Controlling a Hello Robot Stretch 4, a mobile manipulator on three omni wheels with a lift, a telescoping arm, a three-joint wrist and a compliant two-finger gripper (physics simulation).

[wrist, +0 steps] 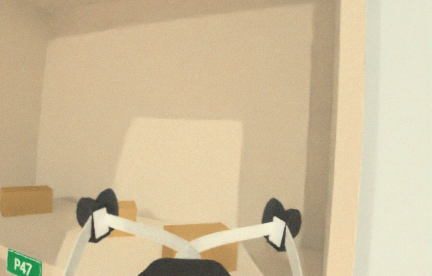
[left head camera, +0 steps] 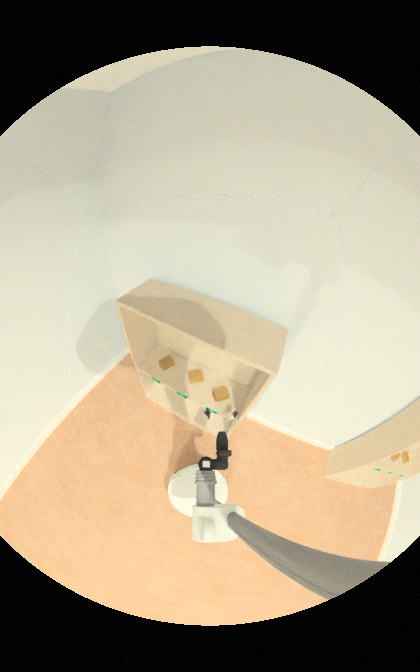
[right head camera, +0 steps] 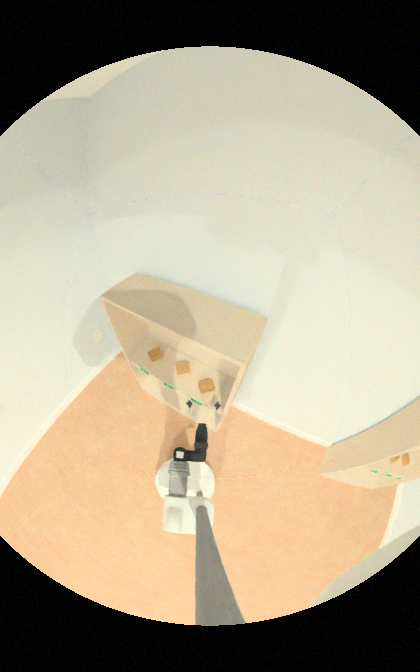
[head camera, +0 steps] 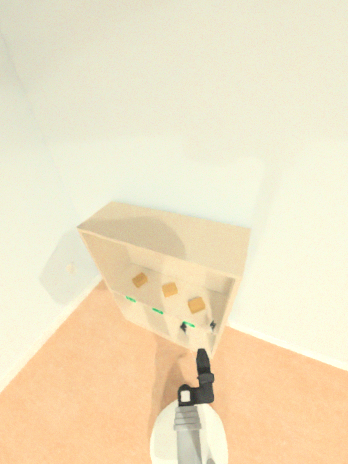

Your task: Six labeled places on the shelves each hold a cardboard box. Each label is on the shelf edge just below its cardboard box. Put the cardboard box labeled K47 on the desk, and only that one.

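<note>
My gripper [head camera: 198, 326] [left head camera: 221, 414] [right head camera: 203, 404] [wrist: 191, 210] is open and empty, at the front of the right-hand part of the shelf. Behind and below the fingertips in the wrist view, the right cardboard box [head camera: 196, 305] [left head camera: 220, 394] [right head camera: 206, 385] [wrist: 220, 255] stands on the shelf. Its green label [head camera: 188, 324] [left head camera: 211, 410] [right head camera: 196, 401] is too small to read. The middle box [head camera: 170, 289] [wrist: 128, 210] is partly behind the left finger. The label P47 [wrist: 24, 265] shows at lower left. The left box [head camera: 139, 280] [wrist: 26, 201] stands farther left. No desk can be made out.
The shelf unit's right side panel [wrist: 351, 125] stands close right of the fingers, and its top board [head camera: 165, 230] is above. A second shelf unit [left head camera: 350, 462] [right head camera: 345, 465] with boxes and green labels stands at the right. A pale shape [right head camera: 367, 570] shows at lower right.
</note>
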